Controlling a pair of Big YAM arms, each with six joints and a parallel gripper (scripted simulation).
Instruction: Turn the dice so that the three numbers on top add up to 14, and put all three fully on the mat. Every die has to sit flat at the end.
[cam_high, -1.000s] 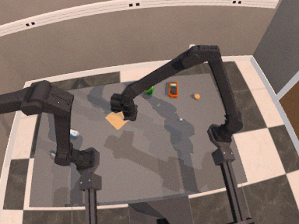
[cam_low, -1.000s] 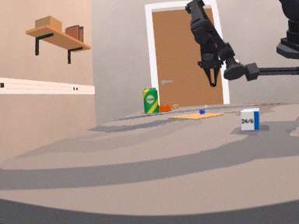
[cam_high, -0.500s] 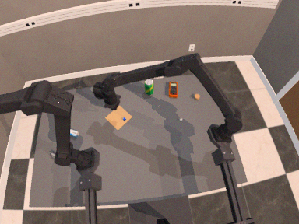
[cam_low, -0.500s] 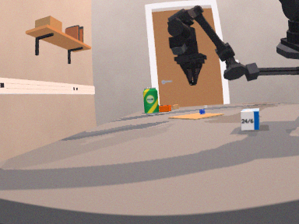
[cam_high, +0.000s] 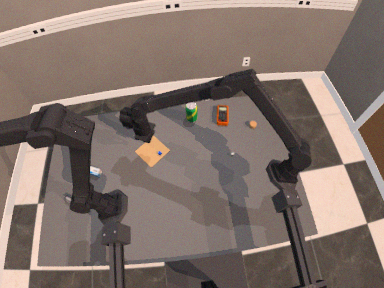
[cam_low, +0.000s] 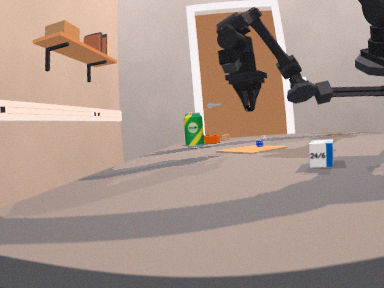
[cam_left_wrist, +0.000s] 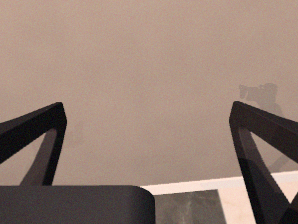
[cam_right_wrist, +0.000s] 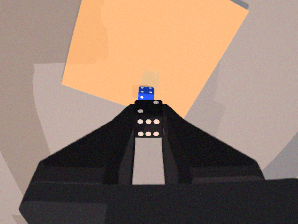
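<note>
Now: right hand 11 cm above the mat. Round my right hand: blue die: 10 cm below, 4 cm to the right, 3 cm behind; then black die: right at my right hand.
</note>
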